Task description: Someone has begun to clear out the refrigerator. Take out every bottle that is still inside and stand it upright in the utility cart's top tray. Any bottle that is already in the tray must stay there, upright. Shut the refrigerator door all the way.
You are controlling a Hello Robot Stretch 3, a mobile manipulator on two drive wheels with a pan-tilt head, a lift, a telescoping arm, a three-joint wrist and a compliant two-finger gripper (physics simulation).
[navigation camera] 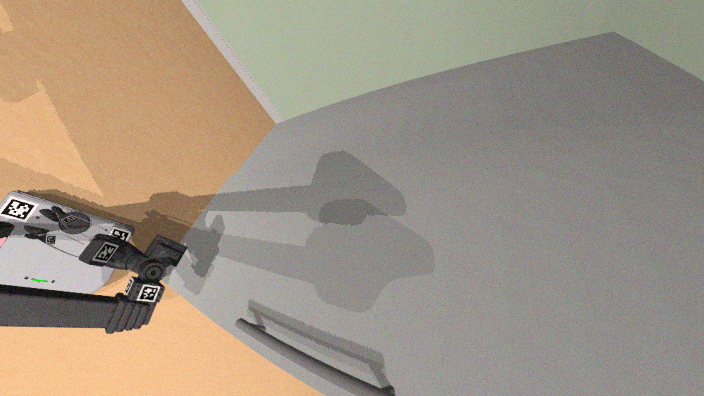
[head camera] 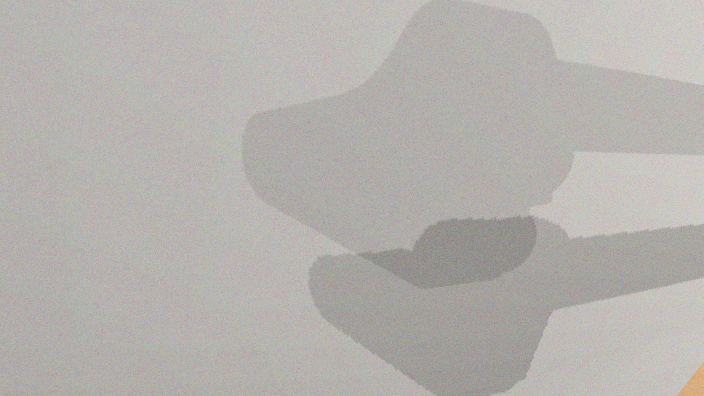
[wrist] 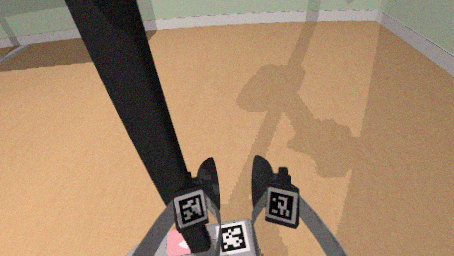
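Note:
The refrigerator door's grey outer face (head camera: 125, 200) (navigation camera: 500, 250) fills most of the head view and the right of the navigation view, with robot shadows on it. Its dark bar handle (navigation camera: 312, 356) is at the bottom of the navigation view. How far the door stands open cannot be told. My gripper (wrist: 235, 174) (navigation camera: 42, 223) is open and empty, fingers apart with floor and base between them; in the navigation view it is folded back over my base, left of the door. Bottles, the refrigerator's inside and the utility cart's tray do not show in these views.
The wrist (navigation camera: 153, 270) is close to the door face's near edge. The black mast (wrist: 125, 100) crosses the wrist view's left side. Green walls (navigation camera: 400, 40) (wrist: 250, 7) with pale skirting (navigation camera: 235, 65) bound the wooden floor (navigation camera: 175, 100) (wrist: 200, 90). Robot shadows lie on the floor.

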